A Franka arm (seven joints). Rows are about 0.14 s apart.
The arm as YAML. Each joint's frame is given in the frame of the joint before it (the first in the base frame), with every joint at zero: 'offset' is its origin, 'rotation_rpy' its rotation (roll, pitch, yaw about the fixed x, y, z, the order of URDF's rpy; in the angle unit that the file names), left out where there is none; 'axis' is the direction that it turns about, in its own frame. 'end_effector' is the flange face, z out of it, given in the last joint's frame.
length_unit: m
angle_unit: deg
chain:
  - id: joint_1
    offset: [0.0, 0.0, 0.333]
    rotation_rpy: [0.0, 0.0, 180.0]
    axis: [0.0, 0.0, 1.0]
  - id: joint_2
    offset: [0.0, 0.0, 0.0]
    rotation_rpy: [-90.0, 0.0, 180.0]
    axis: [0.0, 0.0, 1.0]
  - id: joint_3
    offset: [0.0, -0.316, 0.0]
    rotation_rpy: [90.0, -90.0, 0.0]
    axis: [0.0, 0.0, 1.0]
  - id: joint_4
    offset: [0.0, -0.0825, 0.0]
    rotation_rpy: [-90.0, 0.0, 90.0]
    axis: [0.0, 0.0, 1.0]
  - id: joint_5
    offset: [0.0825, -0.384, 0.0]
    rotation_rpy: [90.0, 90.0, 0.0]
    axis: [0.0, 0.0, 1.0]
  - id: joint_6
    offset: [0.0, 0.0, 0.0]
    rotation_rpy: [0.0, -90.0, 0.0]
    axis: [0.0, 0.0, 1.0]
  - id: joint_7
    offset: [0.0, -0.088, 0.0]
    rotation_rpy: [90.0, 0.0, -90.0]
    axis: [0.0, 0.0, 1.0]
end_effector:
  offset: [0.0, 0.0, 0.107]
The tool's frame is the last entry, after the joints.
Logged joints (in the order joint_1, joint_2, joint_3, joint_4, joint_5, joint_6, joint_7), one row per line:
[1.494 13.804 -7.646 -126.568 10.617 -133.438 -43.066]
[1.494 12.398 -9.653 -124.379 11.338 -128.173 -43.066]
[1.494 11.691 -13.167 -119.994 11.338 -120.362 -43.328]
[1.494 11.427 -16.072 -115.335 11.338 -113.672 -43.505]
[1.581 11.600 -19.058 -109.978 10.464 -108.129 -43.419]
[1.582 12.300 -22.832 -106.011 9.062 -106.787 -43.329]
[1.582 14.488 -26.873 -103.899 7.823 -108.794 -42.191]
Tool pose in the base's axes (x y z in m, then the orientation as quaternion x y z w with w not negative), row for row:
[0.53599 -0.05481 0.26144 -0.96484 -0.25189 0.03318 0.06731]
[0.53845 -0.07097 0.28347 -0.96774 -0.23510 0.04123 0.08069]
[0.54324 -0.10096 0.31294 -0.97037 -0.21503 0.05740 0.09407]
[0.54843 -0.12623 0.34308 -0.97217 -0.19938 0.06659 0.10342]
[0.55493 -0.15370 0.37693 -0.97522 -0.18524 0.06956 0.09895]
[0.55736 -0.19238 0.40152 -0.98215 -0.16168 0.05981 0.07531]
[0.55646 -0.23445 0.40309 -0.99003 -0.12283 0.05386 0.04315]
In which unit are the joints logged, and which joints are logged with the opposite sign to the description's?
The joints are logged in degrees. Opposite sign: joint_6.
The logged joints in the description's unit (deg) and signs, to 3 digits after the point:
[1.494 13.804 -7.646 -126.568 10.617 133.438 -43.066]
[1.494 12.398 -9.653 -124.379 11.338 128.173 -43.066]
[1.494 11.691 -13.167 -119.994 11.338 120.362 -43.328]
[1.494 11.427 -16.072 -115.335 11.338 113.672 -43.505]
[1.581 11.600 -19.058 -109.978 10.464 108.129 -43.419]
[1.582 12.300 -22.832 -106.011 9.062 106.787 -43.329]
[1.582 14.488 -26.873 -103.899 7.823 108.794 -42.191]

